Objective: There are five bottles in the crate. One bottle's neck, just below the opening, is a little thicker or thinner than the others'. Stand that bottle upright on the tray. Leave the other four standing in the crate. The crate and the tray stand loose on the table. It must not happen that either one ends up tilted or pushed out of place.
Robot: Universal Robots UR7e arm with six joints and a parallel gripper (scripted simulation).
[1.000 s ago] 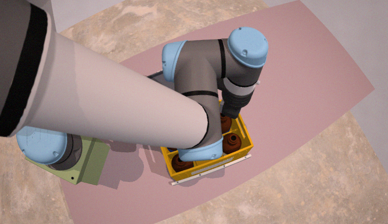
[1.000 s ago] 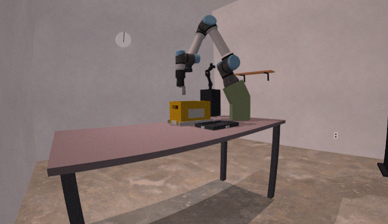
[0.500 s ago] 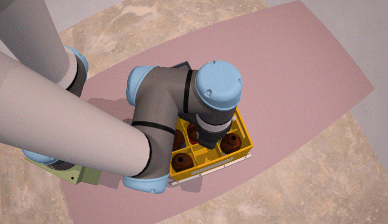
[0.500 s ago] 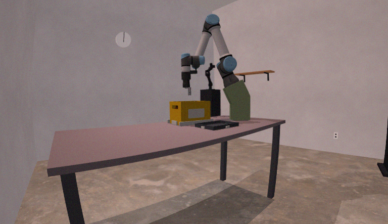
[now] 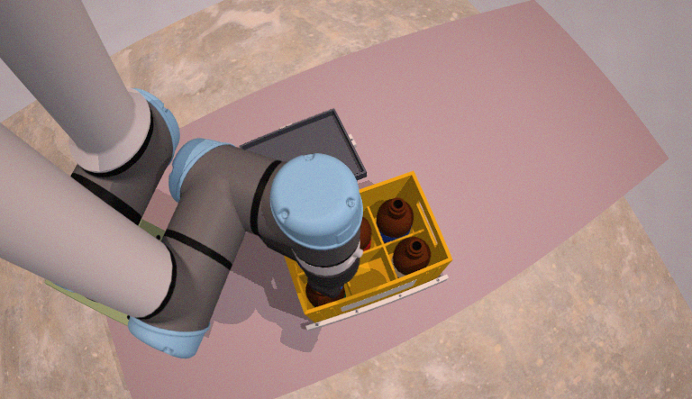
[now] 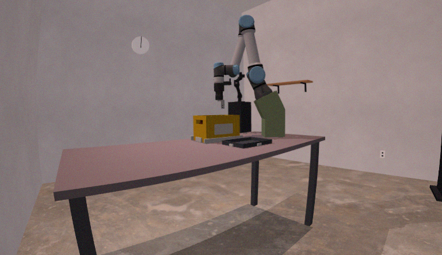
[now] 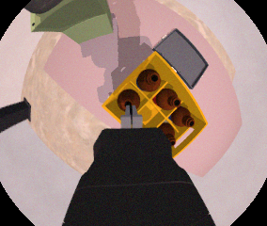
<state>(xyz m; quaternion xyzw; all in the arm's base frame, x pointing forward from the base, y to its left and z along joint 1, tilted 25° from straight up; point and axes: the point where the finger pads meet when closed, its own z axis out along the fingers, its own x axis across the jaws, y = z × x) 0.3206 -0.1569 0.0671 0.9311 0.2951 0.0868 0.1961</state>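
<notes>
Now: hand 90 mm short of the crate, 30 mm to the right of it and 160 mm above it. From my hand the other things lie so: glass bottle: 170 mm ahead, 30 mm to the right, 150 mm below; then dark tray: 100 mm ahead, 310 mm to the left, 230 mm below.
</notes>
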